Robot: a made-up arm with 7 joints. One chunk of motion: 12 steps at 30 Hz.
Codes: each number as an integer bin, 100 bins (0 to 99) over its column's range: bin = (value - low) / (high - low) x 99, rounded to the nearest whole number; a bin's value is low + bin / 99 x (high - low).
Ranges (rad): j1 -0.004..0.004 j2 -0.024..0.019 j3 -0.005..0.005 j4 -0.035..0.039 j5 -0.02..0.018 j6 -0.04..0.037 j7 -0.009..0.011
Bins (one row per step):
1: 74 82 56 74 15 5 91
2: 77 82 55 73 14 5 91
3: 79 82 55 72 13 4 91
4: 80 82 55 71 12 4 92
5: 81 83 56 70 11 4 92
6: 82 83 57 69 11 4 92
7: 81 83 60 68 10 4 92
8: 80 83 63 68 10 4 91
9: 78 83 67 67 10 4 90
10: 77 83 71 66 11 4 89
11: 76 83 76 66 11 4 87
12: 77 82 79 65 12 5 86
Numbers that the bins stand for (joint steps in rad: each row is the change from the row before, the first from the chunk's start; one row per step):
1: 0.00198 0.01162 0.00066 0.02031 -0.01424 -0.03611 0.00938
2: 0.00222 0.01162 0.00056 0.01957 -0.01463 -0.03611 0.00938
3: 0.00238 0.01162 0.00056 0.01882 -0.01501 -0.03689 0.00938
4: 0.00246 0.01162 0.00056 0.01807 -0.01539 -0.03689 0.00959
5: 0.00255 0.01205 0.00066 0.01732 -0.01578 -0.03689 0.00959
6: 0.00263 0.01205 0.00076 0.01658 -0.01578 -0.03689 0.00959
7: 0.00255 0.01205 0.00106 0.01583 -0.01616 -0.03689 0.00959
8: 0.00246 0.01205 0.00136 0.01583 -0.01616 -0.03689 0.00938
9: 0.00230 0.01205 0.00177 0.01508 -0.01616 -0.03689 0.00918
10: 0.00222 0.01205 0.00217 0.01433 -0.01578 -0.03689 0.00898
11: 0.00214 0.01205 0.00268 0.01433 -0.01578 -0.03689 0.00858
12: 0.00222 0.01162 0.00298 0.01359 -0.01539 -0.03611 0.00837

